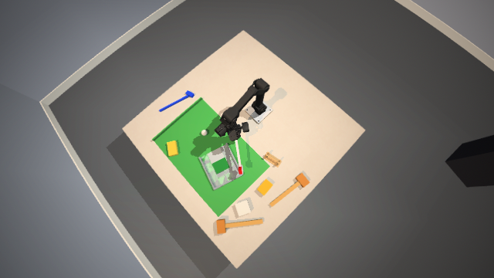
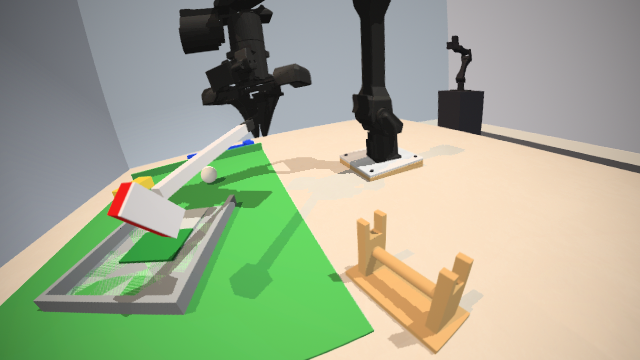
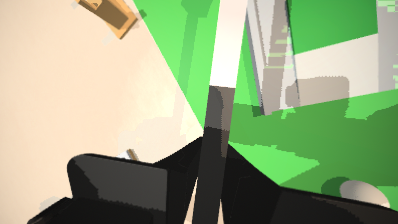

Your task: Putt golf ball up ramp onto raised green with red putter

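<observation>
Now: the red putter 110 mm to the left of my gripper tip, 50 mm ahead of it and 10 mm above it. From my gripper tip the other things lie so: white golf ball 170 mm to the right, 170 mm ahead, 100 mm below; wooden rack 260 mm to the left, 120 mm behind, 90 mm below; green mat 220 mm ahead, 120 mm below, 40 mm to the right.
</observation>
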